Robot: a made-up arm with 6 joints. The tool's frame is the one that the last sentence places.
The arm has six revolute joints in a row. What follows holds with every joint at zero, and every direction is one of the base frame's. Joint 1 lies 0.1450 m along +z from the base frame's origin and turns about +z. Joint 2 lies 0.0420 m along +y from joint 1 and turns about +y. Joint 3 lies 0.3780 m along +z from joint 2 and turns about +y. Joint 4 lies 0.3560 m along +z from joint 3 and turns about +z. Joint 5 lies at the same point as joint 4 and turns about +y. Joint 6 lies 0.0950 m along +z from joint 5 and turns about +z. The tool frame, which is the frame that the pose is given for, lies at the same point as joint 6; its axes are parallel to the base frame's.
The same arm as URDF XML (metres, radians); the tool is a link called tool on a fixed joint. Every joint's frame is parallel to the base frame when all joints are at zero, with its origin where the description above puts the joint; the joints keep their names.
<robot name="arm">
  <link name="base"/>
  <link name="link1"/>
  <link name="link2"/>
  <link name="link3"/>
  <link name="link4"/>
  <link name="link5"/>
  <link name="link6"/>
  <link name="tool"/>
  <joint name="joint 1" type="continuous">
    <parent link="base"/>
    <child link="link1"/>
    <origin xyz="0 0 0.145" rpy="0 0 0"/>
    <axis xyz="0 0 1"/>
  </joint>
  <joint name="joint 2" type="continuous">
    <parent link="link1"/>
    <child link="link2"/>
    <origin xyz="0 0.042 0" rpy="0 0 0"/>
    <axis xyz="0 1 0"/>
  </joint>
  <joint name="joint 3" type="continuous">
    <parent link="link2"/>
    <child link="link3"/>
    <origin xyz="0 0 0.378" rpy="0 0 0"/>
    <axis xyz="0 1 0"/>
  </joint>
  <joint name="joint 4" type="continuous">
    <parent link="link3"/>
    <child link="link4"/>
    <origin xyz="0 0 0.356" rpy="0 0 0"/>
    <axis xyz="0 0 1"/>
  </joint>
  <joint name="joint 5" type="continuous">
    <parent link="link4"/>
    <child link="link5"/>
    <origin xyz="0 0 0" rpy="0 0 0"/>
    <axis xyz="0 1 0"/>
  </joint>
  <joint name="joint 6" type="continuous">
    <parent link="link5"/>
    <child link="link6"/>
    <origin xyz="0 0 0.095" rpy="0 0 0"/>
    <axis xyz="0 0 1"/>
  </joint>
  <joint name="tool_joint" type="fixed">
    <parent link="link6"/>
    <child link="tool"/>
    <origin xyz="0 0 0" rpy="0 0 0"/>
  </joint>
</robot>

